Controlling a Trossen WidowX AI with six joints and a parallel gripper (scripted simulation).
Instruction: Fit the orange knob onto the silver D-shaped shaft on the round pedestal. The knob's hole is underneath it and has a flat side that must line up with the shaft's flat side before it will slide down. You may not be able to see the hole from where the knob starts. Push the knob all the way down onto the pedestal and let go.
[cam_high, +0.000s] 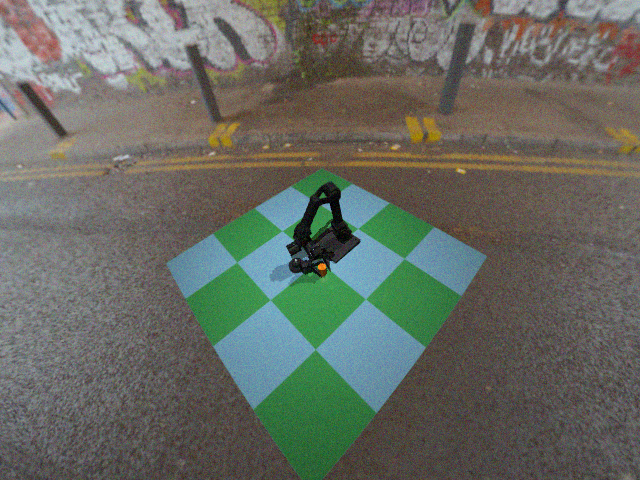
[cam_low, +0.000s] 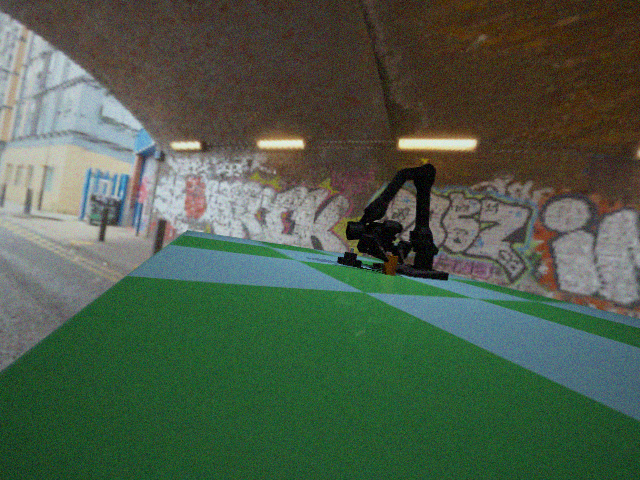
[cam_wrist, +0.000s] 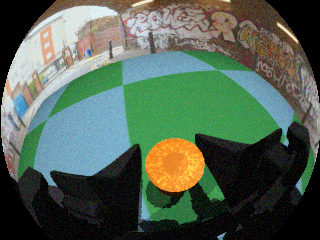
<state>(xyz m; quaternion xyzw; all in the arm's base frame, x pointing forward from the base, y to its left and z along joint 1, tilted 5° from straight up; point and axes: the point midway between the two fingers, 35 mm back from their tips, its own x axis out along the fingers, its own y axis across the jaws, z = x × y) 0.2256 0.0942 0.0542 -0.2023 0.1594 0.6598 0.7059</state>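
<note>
Right now my gripper tip is 30 mm to the left of the orange knob. From my gripper tip the other things lie so: dark round pedestal 80 mm ahead, 150 mm to the right, 10 mm below.
</note>
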